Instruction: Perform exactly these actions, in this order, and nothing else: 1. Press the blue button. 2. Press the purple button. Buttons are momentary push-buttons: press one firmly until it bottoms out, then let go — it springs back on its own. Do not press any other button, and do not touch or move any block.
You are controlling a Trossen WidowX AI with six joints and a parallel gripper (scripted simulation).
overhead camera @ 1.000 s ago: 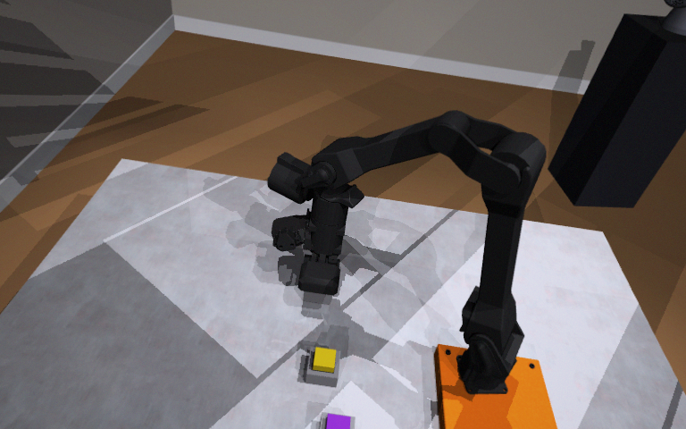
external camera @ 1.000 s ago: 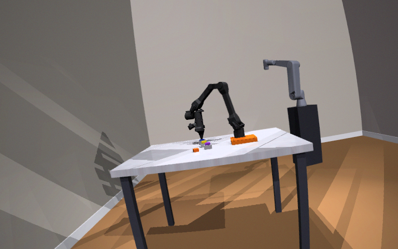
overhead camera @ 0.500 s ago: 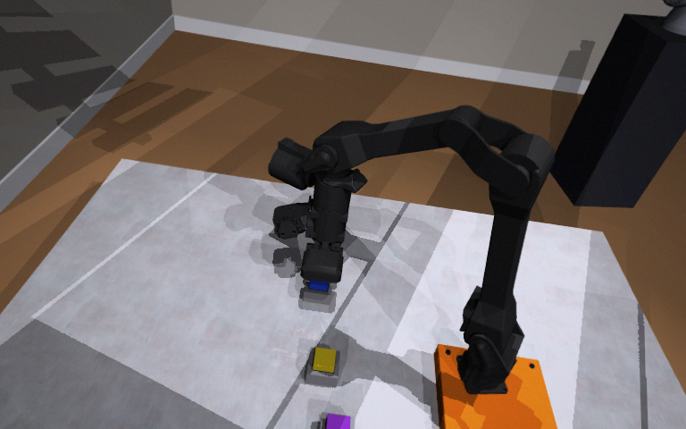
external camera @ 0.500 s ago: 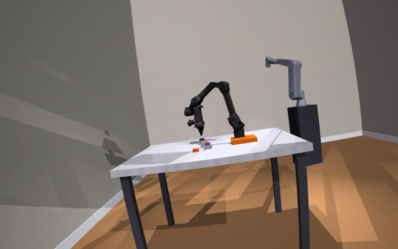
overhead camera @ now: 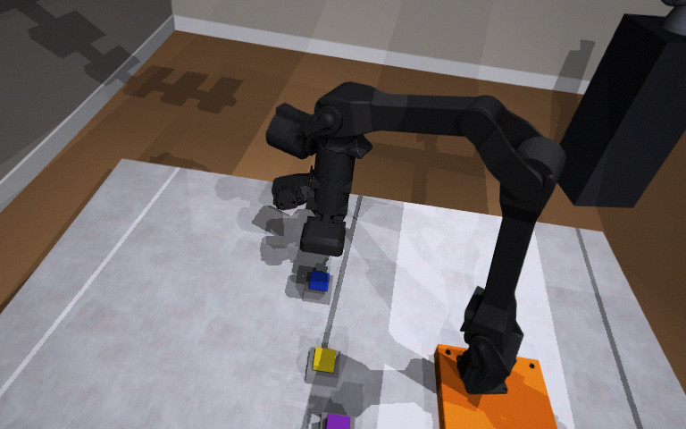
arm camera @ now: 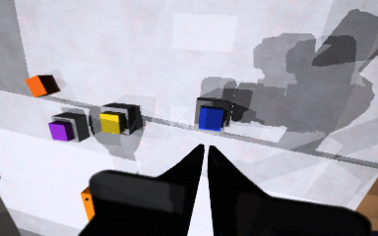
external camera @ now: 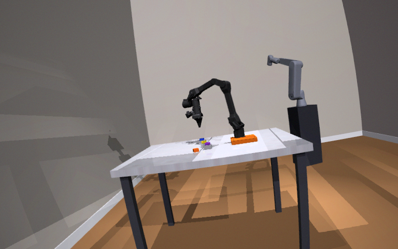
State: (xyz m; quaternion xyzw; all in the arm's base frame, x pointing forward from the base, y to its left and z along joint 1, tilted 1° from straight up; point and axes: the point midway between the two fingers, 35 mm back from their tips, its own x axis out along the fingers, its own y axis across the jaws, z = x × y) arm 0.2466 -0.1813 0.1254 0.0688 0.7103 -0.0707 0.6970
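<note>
The purple button is 26 cm to the left of my gripper tip, 9 cm below it and 1 cm behind it. Also, from my gripper tip: yellow button: 15 cm to the left, 9 cm below; then small orange block: 30 cm to the left, 11 cm below, 7 cm ahead; then blue button: 9 cm below, 1 cm to the right.
</note>
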